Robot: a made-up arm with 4 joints.
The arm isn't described. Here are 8 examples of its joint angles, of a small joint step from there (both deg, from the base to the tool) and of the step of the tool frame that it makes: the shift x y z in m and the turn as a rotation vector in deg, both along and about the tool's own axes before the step.
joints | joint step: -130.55 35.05 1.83 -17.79 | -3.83 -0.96 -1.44 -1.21
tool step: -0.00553 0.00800 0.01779 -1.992 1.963 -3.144
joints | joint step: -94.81 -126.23 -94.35 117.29 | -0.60 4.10 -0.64 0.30
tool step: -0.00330 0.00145 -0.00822 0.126 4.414 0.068
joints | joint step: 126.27 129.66 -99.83 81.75 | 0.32 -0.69 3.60 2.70
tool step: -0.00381 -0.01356 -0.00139 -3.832 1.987 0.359
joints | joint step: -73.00 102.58 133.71 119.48 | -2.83 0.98 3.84 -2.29
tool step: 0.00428 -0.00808 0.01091 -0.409 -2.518 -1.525
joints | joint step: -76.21 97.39 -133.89 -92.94 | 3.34 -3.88 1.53 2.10
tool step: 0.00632 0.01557 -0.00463 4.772 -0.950 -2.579
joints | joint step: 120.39 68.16 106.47 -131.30 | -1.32 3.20 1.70 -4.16
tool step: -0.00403 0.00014 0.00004 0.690 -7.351 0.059
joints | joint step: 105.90 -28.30 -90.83 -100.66 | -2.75 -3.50 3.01 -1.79
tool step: 0.01141 -0.00394 -0.00763 4.783 -5.261 1.495
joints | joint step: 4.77 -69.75 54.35 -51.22 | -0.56 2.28 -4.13 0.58
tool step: 0.00275 0.00554 -0.00884 -1.820 -1.099 -3.482
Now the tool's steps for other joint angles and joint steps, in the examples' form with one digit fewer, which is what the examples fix.
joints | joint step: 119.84 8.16 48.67 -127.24 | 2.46 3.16 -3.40 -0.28
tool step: -0.0170 0.0009 0.0020 -2.60 -4.24 1.51
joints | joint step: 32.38 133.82 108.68 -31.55 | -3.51 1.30 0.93 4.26
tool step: -0.0036 -0.0074 -0.0175 -3.17 3.84 -0.02
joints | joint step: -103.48 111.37 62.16 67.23 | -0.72 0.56 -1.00 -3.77
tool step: 0.0117 0.0077 0.0041 1.53 -4.39 -0.67
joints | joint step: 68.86 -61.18 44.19 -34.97 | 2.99 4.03 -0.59 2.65
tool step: 0.0060 0.0181 -0.0228 -0.22 -1.25 -3.65
